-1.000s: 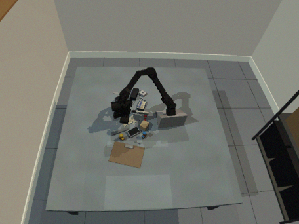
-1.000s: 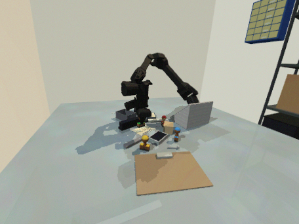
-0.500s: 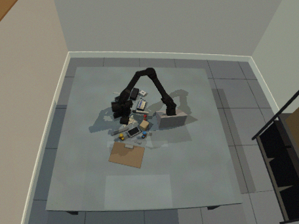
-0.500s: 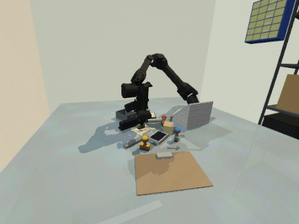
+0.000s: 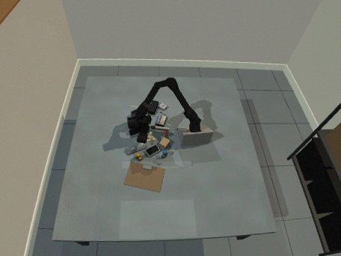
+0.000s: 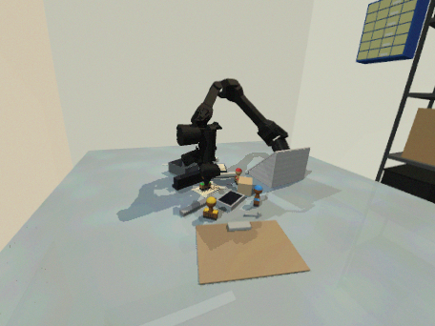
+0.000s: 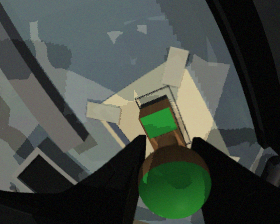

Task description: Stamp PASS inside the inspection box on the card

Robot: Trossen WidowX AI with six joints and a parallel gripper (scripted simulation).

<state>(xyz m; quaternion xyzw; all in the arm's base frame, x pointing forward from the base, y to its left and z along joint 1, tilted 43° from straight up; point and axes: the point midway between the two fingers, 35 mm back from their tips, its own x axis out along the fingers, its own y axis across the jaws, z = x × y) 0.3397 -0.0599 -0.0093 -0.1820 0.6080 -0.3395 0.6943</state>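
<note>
Now: gripper tip 1 cm past the cream card and 3 cm above it. The rest, counted from my gripper tip: long black block: 4 cm ahead, 7 cm to the right, 1 cm below; then grey bar: 6 cm ahead, 9 cm to the left, 2 cm below; then green stamp: right at my gripper tip.
</note>
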